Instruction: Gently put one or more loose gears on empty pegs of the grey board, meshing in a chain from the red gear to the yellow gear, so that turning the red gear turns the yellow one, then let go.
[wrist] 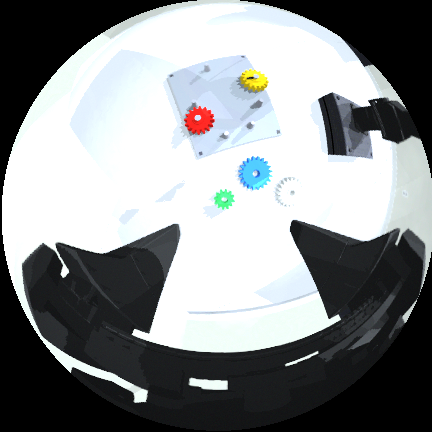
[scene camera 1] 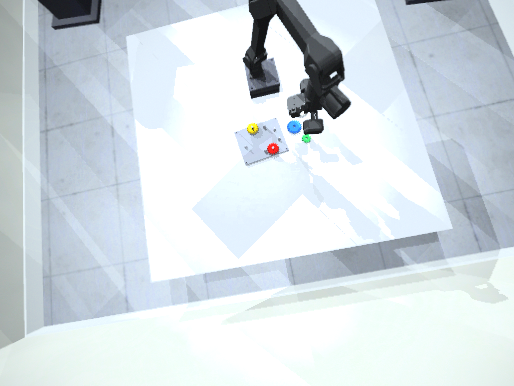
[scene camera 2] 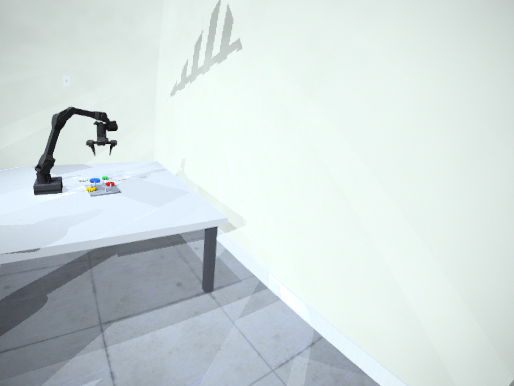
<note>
The gripper [scene camera 1: 307, 119] is open and holds nothing. Also in view: a blue gear [wrist: 259, 164]. Further things: a grey board [scene camera 1: 256, 143].
The gripper also shows in the wrist view [wrist: 236, 227]. The grey board shows as well in the wrist view [wrist: 220, 90].
</note>
